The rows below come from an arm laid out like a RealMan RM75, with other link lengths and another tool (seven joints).
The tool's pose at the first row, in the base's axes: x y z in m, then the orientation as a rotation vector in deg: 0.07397 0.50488 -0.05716 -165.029 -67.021 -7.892
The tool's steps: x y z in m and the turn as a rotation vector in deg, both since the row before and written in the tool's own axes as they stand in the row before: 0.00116 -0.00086 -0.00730 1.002 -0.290 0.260; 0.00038 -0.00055 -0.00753 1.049 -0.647 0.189; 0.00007 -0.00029 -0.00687 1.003 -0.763 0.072; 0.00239 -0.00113 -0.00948 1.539 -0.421 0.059; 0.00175 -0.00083 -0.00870 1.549 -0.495 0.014; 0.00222 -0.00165 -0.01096 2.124 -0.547 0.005; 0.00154 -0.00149 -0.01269 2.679 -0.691 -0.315
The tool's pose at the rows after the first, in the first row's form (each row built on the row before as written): 0.07368 0.50586 -0.04979 -164.424 -66.418 -6.851; 0.07316 0.50599 -0.04225 -163.870 -65.964 -5.287; 0.07277 0.50573 -0.03539 -163.321 -65.707 -3.602; 0.07359 0.50745 -0.02573 -162.164 -65.242 -2.102; 0.07438 0.50845 -0.01691 -160.986 -64.847 -0.515; 0.07524 0.51000 -0.00575 -159.302 -64.288 1.442; 0.07620 0.51052 0.00707 -156.971 -64.009 3.827
